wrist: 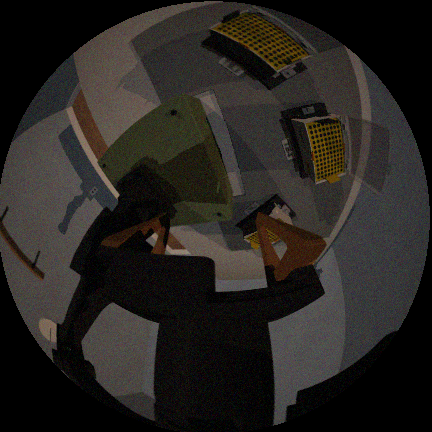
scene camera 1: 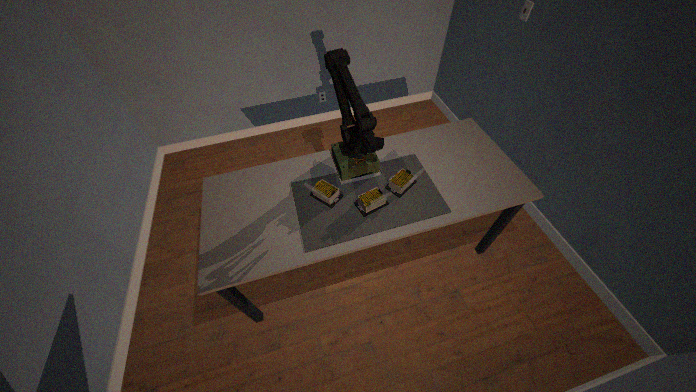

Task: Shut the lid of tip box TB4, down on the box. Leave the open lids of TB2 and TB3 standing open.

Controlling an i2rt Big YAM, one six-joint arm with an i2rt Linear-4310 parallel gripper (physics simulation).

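Three tip boxes with yellow racks stand on the grey mat. The box at the right of the scene view, at the top of the wrist view, is TB3; its see-through lid stands open. The middle box has its see-through lid open, away from the base. The left box has an open lid; a finger partly covers this box in the wrist view. Which of these two is TB4 cannot be read. My gripper is open and empty, apart from all boxes.
The green robot base stands at the mat's back edge, with a pale strip along its front. The dark arm rises above it. The pale table extends to both sides of the mat, and a wall stands behind.
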